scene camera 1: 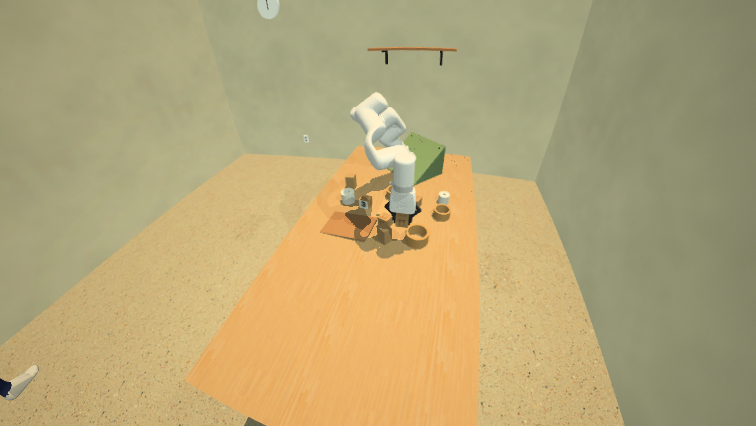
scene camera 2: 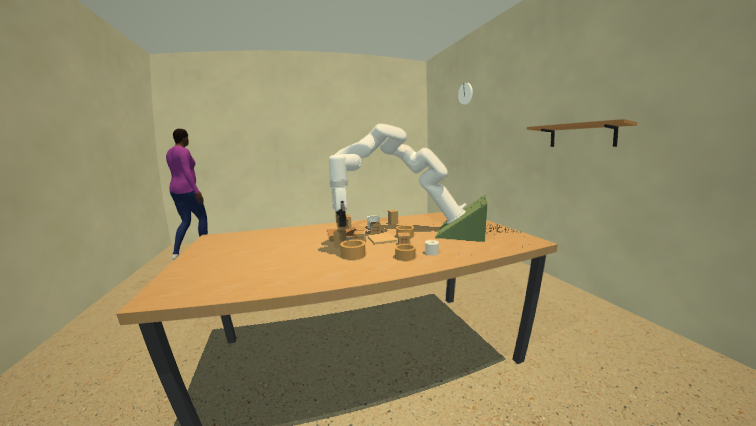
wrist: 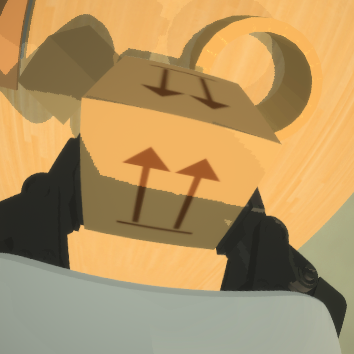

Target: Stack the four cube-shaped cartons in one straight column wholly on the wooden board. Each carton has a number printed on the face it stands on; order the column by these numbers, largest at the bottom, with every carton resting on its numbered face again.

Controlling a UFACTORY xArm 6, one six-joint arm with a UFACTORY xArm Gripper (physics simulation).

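Places are measured from the arm's base along level axes (x ahead, y left, z up), in millimetres.
Pixels of known places: gripper, between the fingertips: (scene camera 1: pixel 402 222) (scene camera 2: pixel 341 224) (wrist: pixel 162 153); arm's base, origin of its link: (scene camera 2: pixel 456 217).
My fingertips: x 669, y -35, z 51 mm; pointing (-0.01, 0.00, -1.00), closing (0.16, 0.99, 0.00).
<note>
For each thing: its top centre in the pictures, then the offset to it from my fingertips.
- brown carton, centre of its top: (wrist: pixel 164 196) (scene camera 1: pixel 402 213) (scene camera 2: pixel 343 216) 12 mm back, 2 mm left, 39 mm up
- reddish-brown board, centre of its top: (scene camera 1: pixel 348 223) (scene camera 2: pixel 343 231) 105 mm back, 258 mm right, 108 mm down
- carton with arrows, centre of its top: (scene camera 2: pixel 403 234) 283 mm back, 72 mm left, 72 mm down
- thin pale board, centre of its top: (scene camera 2: pixel 382 237) (scene camera 1: pixel 390 208) 238 mm back, 58 mm right, 114 mm down
- large wooden ring, centre of its top: (wrist: pixel 263 86) (scene camera 2: pixel 352 243) (scene camera 1: pixel 417 231) 21 mm back, 70 mm left, 70 mm down
- smaller ring, centre of its top: (scene camera 2: pixel 405 247) (scene camera 1: pixel 442 209) 200 mm back, 206 mm left, 80 mm down
My gripper (scene camera 1: pixel 402 214) (wrist: pixel 162 153) is shut on a brown carton (scene camera 1: pixel 402 220) (wrist: pixel 175 170) with arrow marks, held above the table. A carton with a dark 3 on its side (scene camera 1: pixel 363 204) (scene camera 2: pixel 375 227) stands behind the reddish-brown board (scene camera 1: pixel 336 225). A carton with arrows (scene camera 2: pixel 403 239) is partly hidden behind my gripper in scene camera 1. Another carton (scene camera 1: pixel 384 216) sits behind a tall box. A thin pale board (scene camera 2: pixel 381 239) lies near the middle; I cannot tell which board is the wooden one. The held carton's underside is hidden.
The tall box (scene camera 1: pixel 384 235) (scene camera 2: pixel 339 238) stands close to my gripper, beside a large wooden ring (scene camera 1: pixel 417 243) (scene camera 2: pixel 352 251). Another tall box (scene camera 1: pixel 350 180) (scene camera 2: pixel 392 216), two white rolls (scene camera 1: pixel 347 196) (scene camera 1: pixel 443 197), a smaller ring (scene camera 1: pixel 441 216) and a green wedge (scene camera 1: pixel 429 158) (scene camera 2: pixel 470 227) stand around.
</note>
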